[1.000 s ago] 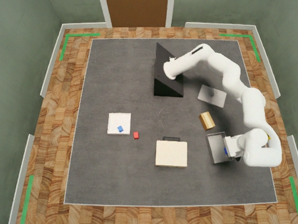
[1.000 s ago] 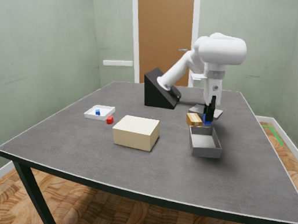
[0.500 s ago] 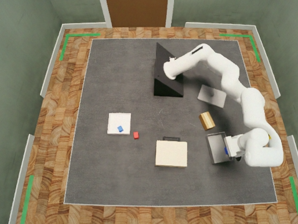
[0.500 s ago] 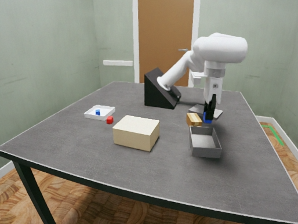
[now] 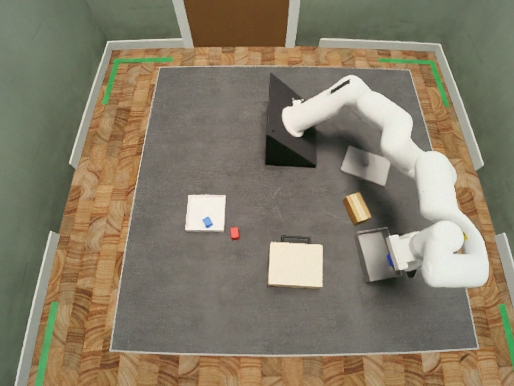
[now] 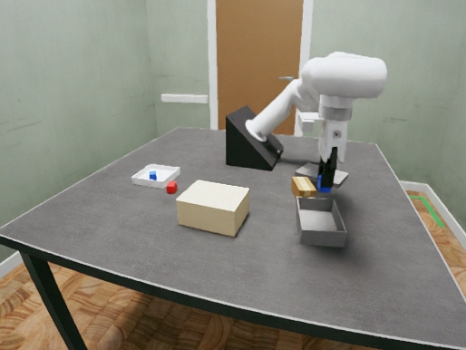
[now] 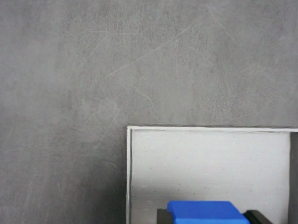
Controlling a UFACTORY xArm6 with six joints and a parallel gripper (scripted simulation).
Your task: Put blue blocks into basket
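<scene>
Right now the white basket is 220 mm behind my hand, 640 mm to the right of it and 170 mm below it. From my hand the other things lie so: grey metal box 40 mm behind, 160 mm below; light wooden cabinet 10 mm behind, 310 mm to the right, 140 mm below; brown cardboard box 220 mm behind, 50 mm to the right, 150 mm below.
</scene>
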